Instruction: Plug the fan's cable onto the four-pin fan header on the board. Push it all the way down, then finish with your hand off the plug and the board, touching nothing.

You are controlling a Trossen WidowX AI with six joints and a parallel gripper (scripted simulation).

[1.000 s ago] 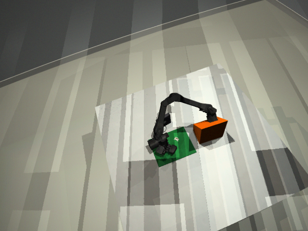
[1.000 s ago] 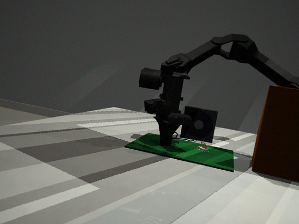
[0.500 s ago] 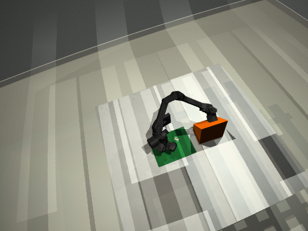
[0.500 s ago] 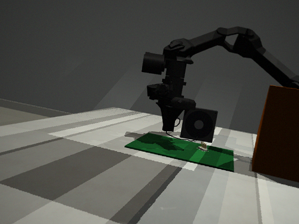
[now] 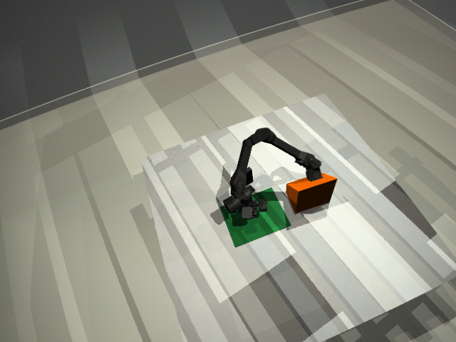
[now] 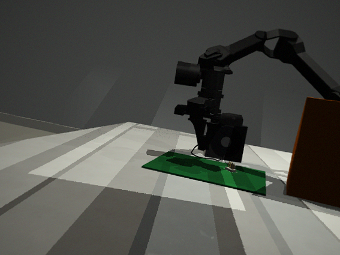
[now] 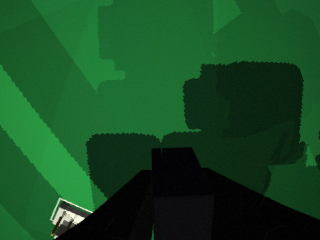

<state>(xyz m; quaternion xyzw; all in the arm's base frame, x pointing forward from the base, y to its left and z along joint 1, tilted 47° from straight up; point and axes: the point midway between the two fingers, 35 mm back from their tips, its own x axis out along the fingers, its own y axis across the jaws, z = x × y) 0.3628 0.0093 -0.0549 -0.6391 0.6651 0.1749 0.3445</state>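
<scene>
Now: the four-pin fan header 80 mm behind my gripper tip, 60 mm below it and 50 mm to the right of it. Round my gripper tip: green board: 80 mm below, 30 mm behind; then black fan plug: 10 mm to the right, 10 mm above.
</scene>
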